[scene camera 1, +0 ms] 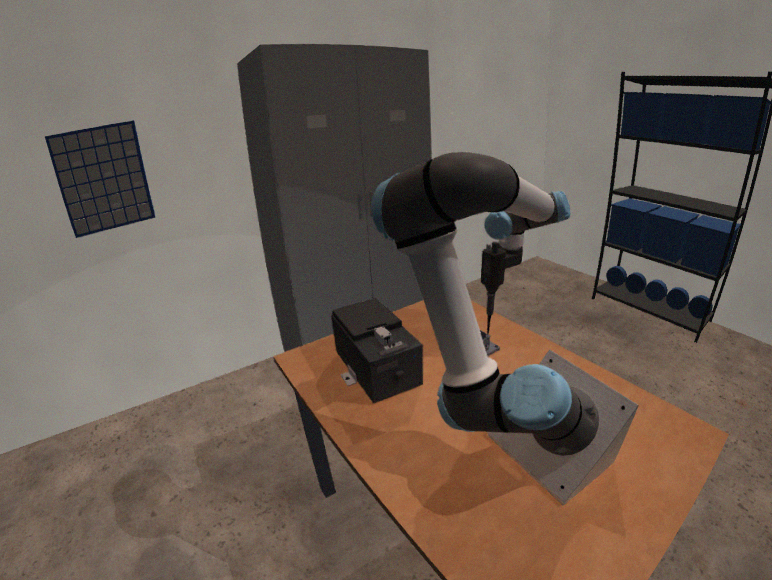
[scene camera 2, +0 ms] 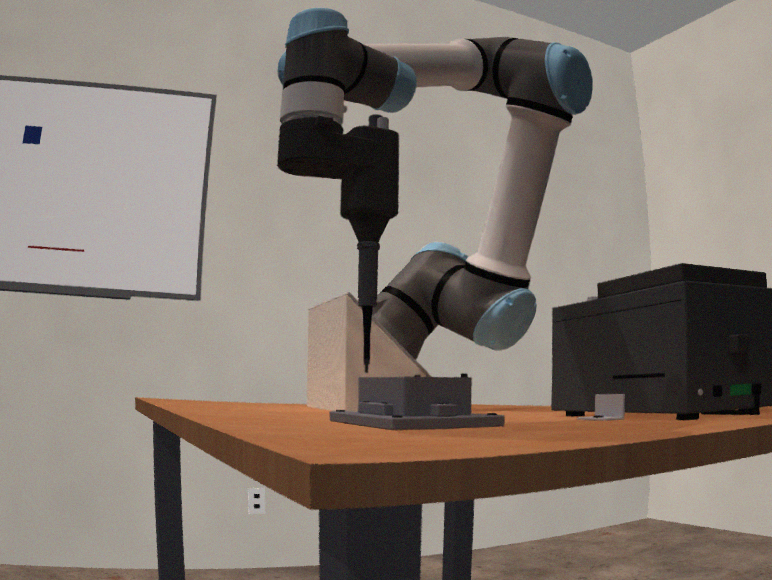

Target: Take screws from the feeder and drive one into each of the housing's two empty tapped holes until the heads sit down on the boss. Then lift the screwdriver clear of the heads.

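The screwdriver points straight down, its tip just above the left end of the housing's top in the scene camera 2 view. A small thin piece at the tip looks like a screw on the bit. The grey housing sits on a flat base plate; in the scene camera 1 view the arm partly hides it. Two dark screw heads stand on its top, one near the middle and one at the right. The holes do not show. The dark feeder stands apart from the housing.
The arm rises from a wedge-shaped mount on the wooden table. A small light bracket stands beside the feeder. A grey cabinet and a shelf rack stand beyond the table.
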